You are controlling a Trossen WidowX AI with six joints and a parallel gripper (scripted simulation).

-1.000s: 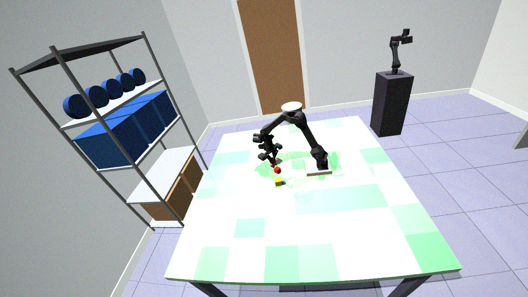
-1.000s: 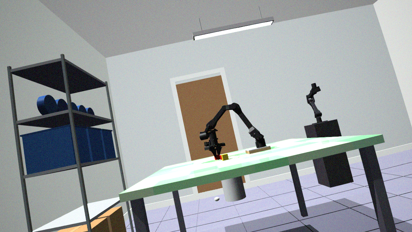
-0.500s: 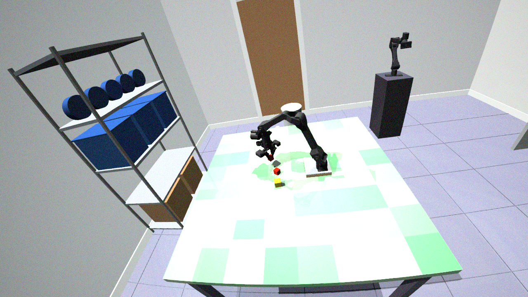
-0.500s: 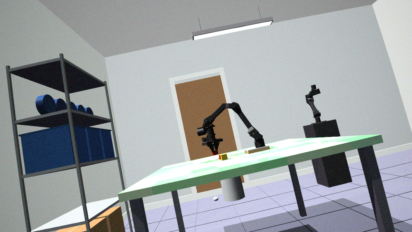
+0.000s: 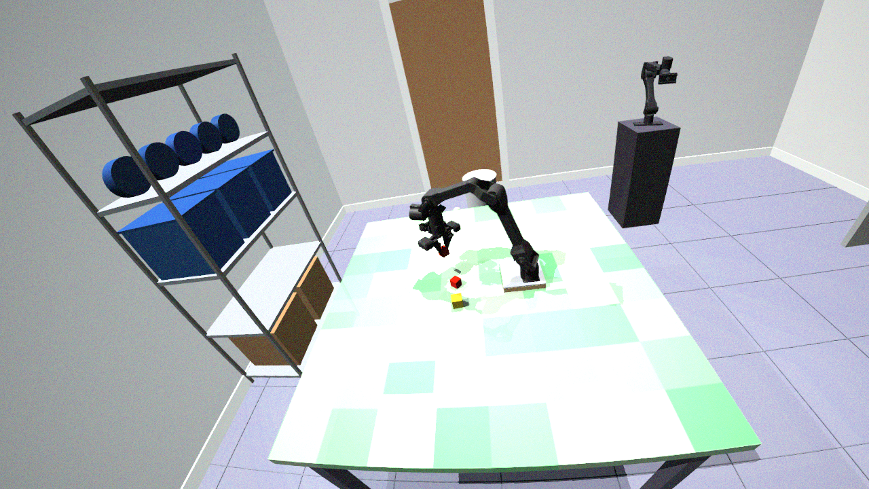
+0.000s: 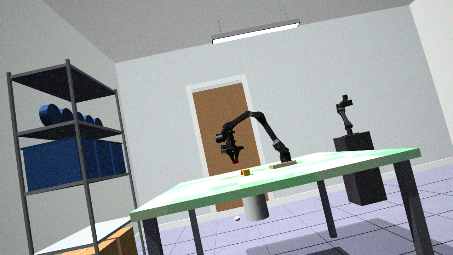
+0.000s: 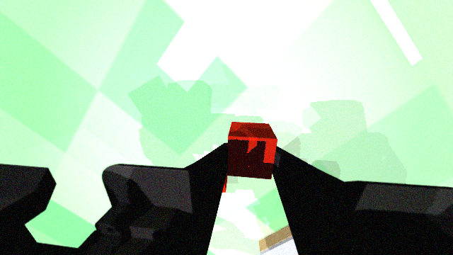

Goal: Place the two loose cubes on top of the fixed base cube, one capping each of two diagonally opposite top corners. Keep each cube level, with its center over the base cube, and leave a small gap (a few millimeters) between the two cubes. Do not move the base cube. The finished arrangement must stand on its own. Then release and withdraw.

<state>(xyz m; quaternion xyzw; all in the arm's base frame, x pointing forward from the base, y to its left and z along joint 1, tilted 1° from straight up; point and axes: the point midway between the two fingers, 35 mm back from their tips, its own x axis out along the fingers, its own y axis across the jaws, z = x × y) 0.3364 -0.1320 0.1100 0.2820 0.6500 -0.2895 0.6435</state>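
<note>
My gripper tip is 220 mm to the right of the yellow base cube, 80 mm above it and 50 mm past it.
</note>
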